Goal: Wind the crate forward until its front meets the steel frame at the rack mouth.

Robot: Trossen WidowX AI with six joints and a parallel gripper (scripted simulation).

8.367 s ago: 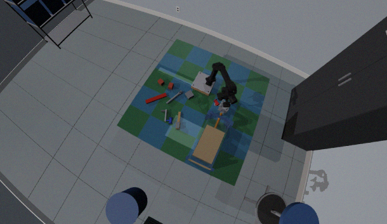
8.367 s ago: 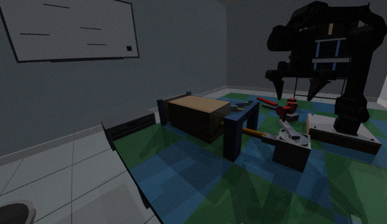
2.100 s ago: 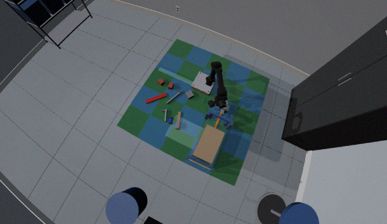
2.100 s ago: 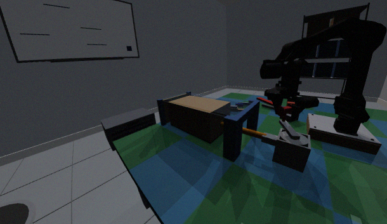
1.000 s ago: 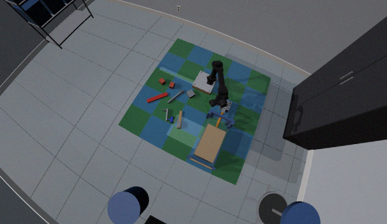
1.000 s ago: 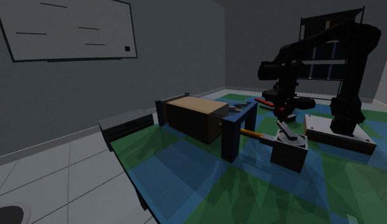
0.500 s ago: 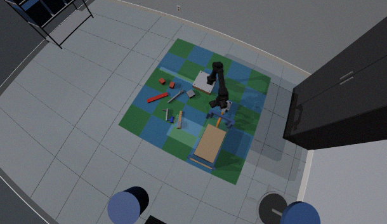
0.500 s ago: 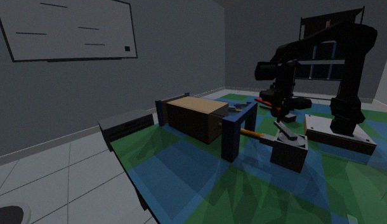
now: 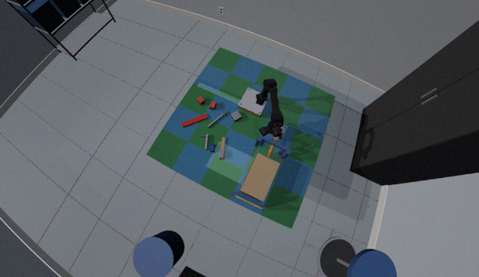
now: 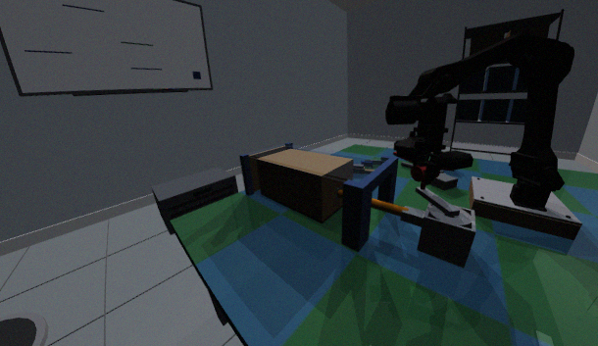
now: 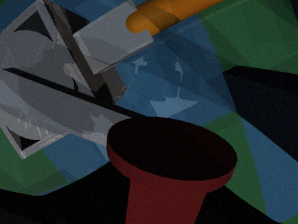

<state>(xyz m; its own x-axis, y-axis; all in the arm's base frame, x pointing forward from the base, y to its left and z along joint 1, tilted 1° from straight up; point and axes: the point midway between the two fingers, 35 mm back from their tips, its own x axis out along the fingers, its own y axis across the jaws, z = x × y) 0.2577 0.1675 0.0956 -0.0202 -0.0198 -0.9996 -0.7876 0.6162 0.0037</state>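
Now: the grey crank arm 3 cm to the left of my gripper tip, 3 cm behind it and 1 cm below it. Round my gripper tip: red knob 2 cm above; then blue steel frame 9 cm ahead, 7 cm to the left, 1 cm below; then grey winch 8 cm below, 8 cm behind, 7 cm to the left.
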